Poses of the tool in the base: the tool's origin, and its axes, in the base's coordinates. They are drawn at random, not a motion.
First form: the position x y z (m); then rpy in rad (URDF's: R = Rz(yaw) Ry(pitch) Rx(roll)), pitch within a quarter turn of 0, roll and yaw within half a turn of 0.
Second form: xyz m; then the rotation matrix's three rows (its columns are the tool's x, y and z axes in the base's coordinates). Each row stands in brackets. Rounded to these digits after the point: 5 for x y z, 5 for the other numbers.
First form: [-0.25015 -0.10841 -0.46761 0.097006 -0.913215 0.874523]
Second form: [-0.25015 -0.10841 -0.46761], [[0.39200 -0.81280 -0.43092], [0.46894 0.57953 -0.66651], [0.79147 0.05920 0.60833]]
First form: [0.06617 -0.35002 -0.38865 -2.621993 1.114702 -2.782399]
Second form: [0.06617 -0.35002 -0.38865], [[-0.41234 0.11220 0.90410], [-0.15483 0.96932 -0.19091], [-0.89778 -0.21870 -0.38231]]
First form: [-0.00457 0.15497 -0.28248 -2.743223 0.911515 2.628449]
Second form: [-0.00457 0.15497 -0.28248], [[-0.53366 0.71961 0.44427], [0.30071 0.65246 -0.69561], [-0.79043 -0.23762 -0.56458]]
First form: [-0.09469 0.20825 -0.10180 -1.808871 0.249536 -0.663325]
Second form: [-0.09469 0.20825 -0.10180], [[0.76354 -0.33431 0.55248], [-0.59667 -0.03805 0.80158], [-0.24695 -0.94169 -0.22853]]
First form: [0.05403 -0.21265 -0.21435 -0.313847 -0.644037 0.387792]
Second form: [0.05403 -0.21265 -0.21435], [[0.74030 -0.18807 -0.64543], [0.30239 0.95062 0.06984], [0.60043 -0.24688 0.76062]]
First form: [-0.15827 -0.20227 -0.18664 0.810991 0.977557 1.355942]
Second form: [-0.15827 -0.20227 -0.18664], [[0.11919 -0.54479 0.83006], [0.54620 0.73413 0.40339], [-0.82913 0.40529 0.38506]]
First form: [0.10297 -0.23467 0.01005 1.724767 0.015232 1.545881]
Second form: [0.10297 -0.23467 0.01005], [[0.02491 0.15369 0.98781], [0.99957 0.01123 -0.02695], [-0.01523 0.98806 -0.15335]]
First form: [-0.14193 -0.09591 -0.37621 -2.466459 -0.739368 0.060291]
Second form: [-0.14193 -0.09591 -0.37621], [[0.73755 0.46741 0.48739], [0.04452 -0.75383 0.65556], [0.67382 -0.46181 -0.57680]]
